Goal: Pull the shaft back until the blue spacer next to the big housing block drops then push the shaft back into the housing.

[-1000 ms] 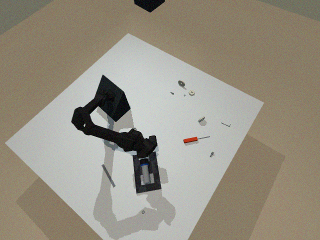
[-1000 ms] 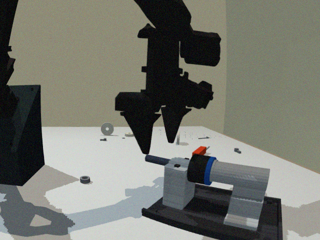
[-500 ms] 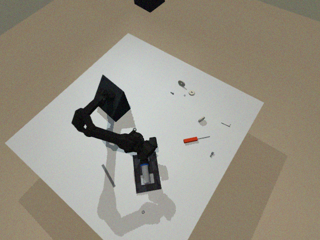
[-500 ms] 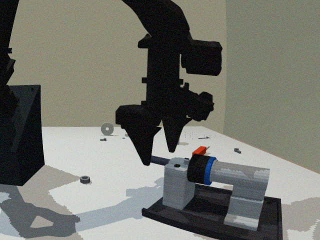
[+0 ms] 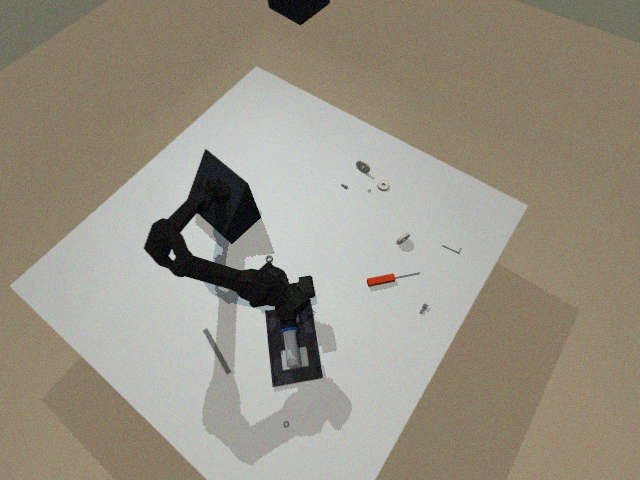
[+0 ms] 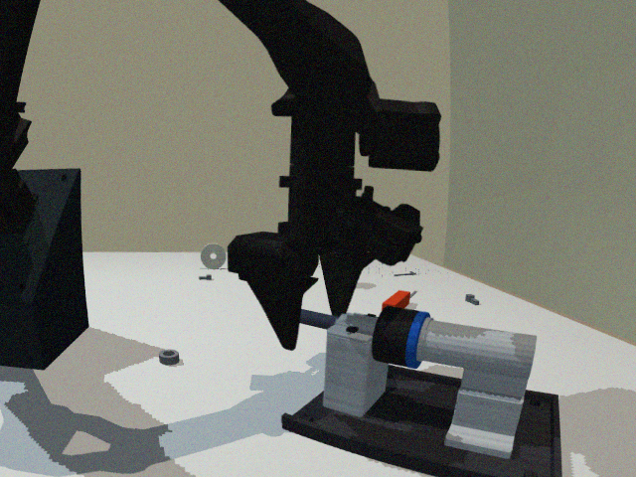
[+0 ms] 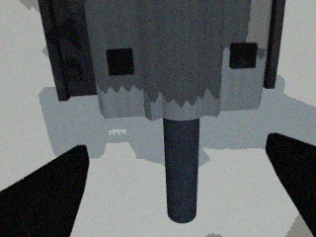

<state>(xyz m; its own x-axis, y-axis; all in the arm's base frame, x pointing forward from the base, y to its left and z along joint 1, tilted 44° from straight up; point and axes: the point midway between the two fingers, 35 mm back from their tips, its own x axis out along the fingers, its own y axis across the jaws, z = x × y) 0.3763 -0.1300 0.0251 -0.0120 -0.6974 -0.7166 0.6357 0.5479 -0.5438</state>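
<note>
My gripper tip is now 40 mm short of the shaft, 30 mm to the left of it and 10 mm below it. From my gripper tip the other things lie so: blue spacer: 80 mm ahead, 60 mm to the right, 10 mm above; then grey bar: 70 mm behind, 250 mm to the right, 60 mm below; then black spacer: 60 mm ahead, 50 mm to the right, 10 mm above.
</note>
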